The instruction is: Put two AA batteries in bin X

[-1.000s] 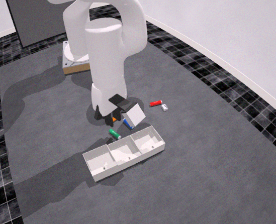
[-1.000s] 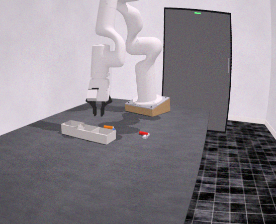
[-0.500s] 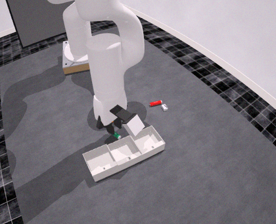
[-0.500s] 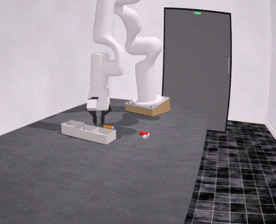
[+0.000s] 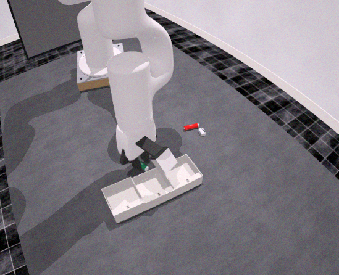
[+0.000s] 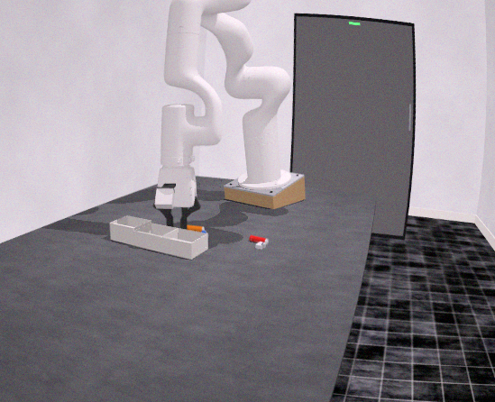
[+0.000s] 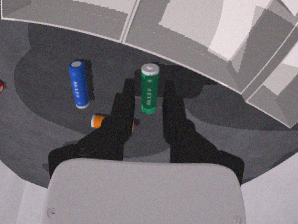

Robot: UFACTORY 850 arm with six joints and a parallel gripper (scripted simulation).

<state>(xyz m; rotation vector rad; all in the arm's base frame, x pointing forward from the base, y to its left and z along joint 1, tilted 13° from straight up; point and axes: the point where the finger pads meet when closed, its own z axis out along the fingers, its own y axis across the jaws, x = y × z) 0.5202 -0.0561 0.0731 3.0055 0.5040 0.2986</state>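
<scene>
My gripper is now 20 mm above the green AA battery. Also, from my hand: blue battery (60 mm to the left, 20 mm below, 20 mm behind); orange AA battery (60 mm behind, 20 mm to the left, 20 mm below); white three-compartment tray (90 mm ahead, 10 mm to the right, 10 mm below).
</scene>
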